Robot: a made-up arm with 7 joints.
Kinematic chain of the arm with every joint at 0, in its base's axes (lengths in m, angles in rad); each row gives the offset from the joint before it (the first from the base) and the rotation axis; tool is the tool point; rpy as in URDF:
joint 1: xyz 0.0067 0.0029 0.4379 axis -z
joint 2: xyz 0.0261 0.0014 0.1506 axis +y
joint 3: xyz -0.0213 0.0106 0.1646 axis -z
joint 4: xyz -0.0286 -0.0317 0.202 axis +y
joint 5: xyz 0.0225 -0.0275 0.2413 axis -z
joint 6: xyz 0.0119 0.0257 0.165 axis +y
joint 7: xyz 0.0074 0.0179 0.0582 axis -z
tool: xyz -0.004 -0.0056 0.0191 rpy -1.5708 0 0
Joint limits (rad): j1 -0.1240..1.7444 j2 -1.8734..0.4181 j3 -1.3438..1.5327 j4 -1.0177..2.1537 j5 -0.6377..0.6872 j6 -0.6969..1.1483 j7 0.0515..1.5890
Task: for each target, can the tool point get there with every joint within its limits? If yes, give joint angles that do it. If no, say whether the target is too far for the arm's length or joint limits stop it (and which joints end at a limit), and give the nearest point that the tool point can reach.
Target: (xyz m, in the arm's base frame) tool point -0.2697 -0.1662 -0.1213
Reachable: no: joint limits stop it (at a limit: joint 1, joint 2, joint 4, joint 5, joint 6, joint 7) | nearest point -0.3723 -0.1453 -0.0175 | short by 0.147 m
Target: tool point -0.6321 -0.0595 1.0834
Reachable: yes | joints 0.0404 -0.6265 -0.3622 -0.6434 -0.0231 0.6375 0.9808
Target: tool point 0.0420 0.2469 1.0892
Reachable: yes | joints 1.2619 -1.3159 -0.2302 1.4607 -0.1412 0.3286 1.3759
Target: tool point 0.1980 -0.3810 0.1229
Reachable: no: joint limits stop it (at a limit: joint 2, joint 4, joint 5, joint 7) | nearest point 0.1517 -0.2882 0.4955 | short by 0.387 m
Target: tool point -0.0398 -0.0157 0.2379
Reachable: no: joint limits stop it (at a limit: joint 3, joint 4, joint 5, joint 6, joint 7) | nearest point -0.2394 -0.0955 0.4891 | short by 0.331 m
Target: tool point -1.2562 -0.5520 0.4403
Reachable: no: too far | nearest point -0.7568 -0.2849 0.4984 | short by 0.569 m
